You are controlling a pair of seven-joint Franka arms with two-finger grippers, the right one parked.
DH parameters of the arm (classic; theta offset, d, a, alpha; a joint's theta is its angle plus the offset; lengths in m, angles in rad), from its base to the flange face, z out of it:
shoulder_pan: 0 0.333 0 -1.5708
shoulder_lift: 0 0 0 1.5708
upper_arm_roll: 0 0.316 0.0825 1.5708
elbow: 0 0 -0.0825 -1.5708
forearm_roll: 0 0.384 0 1.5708
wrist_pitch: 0 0 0.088 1.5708
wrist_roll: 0 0.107 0 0
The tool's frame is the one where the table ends.
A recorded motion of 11 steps. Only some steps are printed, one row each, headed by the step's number.
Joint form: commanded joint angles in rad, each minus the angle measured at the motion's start. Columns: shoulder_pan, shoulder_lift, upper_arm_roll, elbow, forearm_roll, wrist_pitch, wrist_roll.
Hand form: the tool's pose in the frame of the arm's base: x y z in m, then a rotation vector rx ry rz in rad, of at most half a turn. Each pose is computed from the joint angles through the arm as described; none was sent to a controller.
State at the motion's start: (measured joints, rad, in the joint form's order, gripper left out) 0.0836 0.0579 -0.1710 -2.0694 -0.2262 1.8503 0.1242
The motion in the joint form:
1: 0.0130 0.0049 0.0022 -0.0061 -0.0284 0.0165 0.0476
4: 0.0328 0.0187 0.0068 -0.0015 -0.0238 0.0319 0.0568
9: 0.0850 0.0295 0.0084 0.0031 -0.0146 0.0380 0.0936
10: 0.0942 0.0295 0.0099 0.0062 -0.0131 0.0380 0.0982
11: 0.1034 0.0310 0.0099 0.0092 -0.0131 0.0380 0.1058
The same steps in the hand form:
1: 0.5250 -0.0566 0.3824 2.8560 -0.1961 -0.3722
4: 0.5300 -0.0431 0.3779 2.8589 -0.1735 -0.3575
9: 0.5339 -0.0136 0.3744 2.8583 -0.1531 -0.3414
10: 0.5348 -0.0077 0.3757 2.8594 -0.1458 -0.3344
11: 0.5357 -0.0028 0.3762 2.8581 -0.1437 -0.3288

